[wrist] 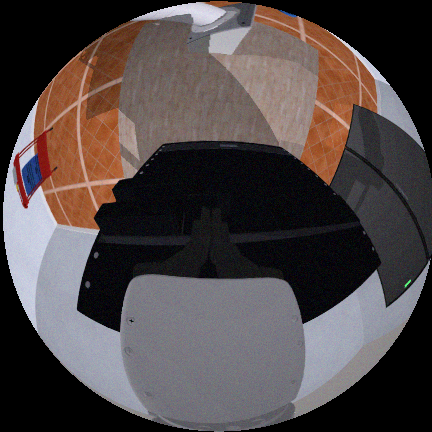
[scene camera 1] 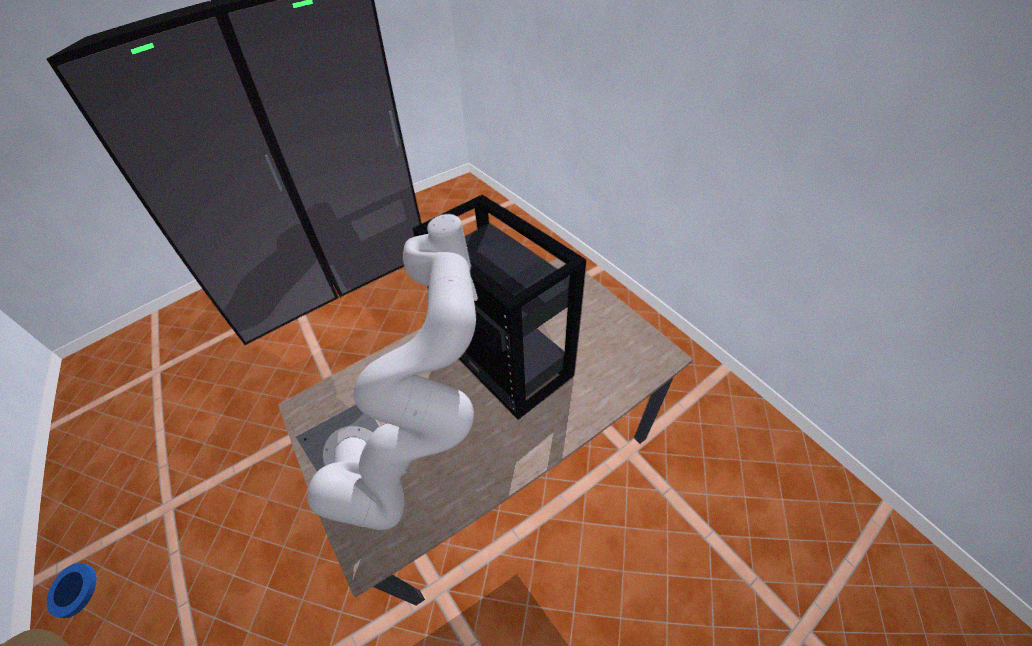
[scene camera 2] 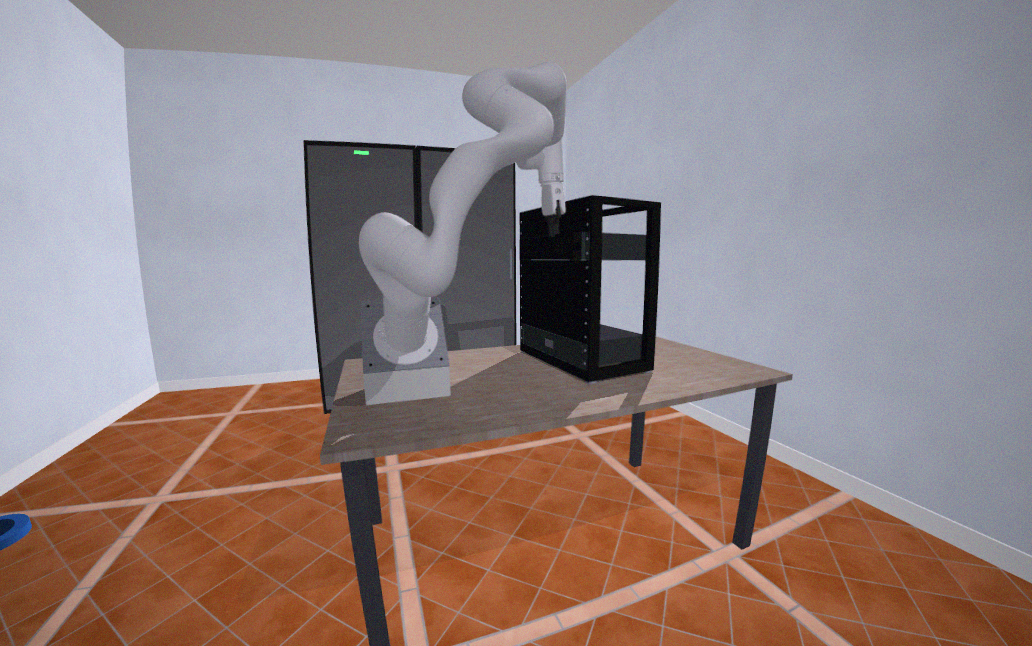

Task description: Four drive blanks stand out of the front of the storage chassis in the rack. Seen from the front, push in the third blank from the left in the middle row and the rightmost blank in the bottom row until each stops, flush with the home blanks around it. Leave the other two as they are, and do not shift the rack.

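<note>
The black rack stands upright on the table. A dark chassis sits in its upper part. The chassis front is nearly black in the wrist view, so single drive blanks, their rows and how far they stand out cannot be told. Two dark blocks jut out at the left edge of the rack in the wrist view. My gripper is shut and empty, pointing down in front of the rack's upper part. I cannot tell whether its tips touch anything. The arm hides it in scene camera 1.
A lower unit sits at the rack's bottom. The table carries rack and arm base. A tall dark cabinet stands beyond. A red and blue object shows at the wrist view's left.
</note>
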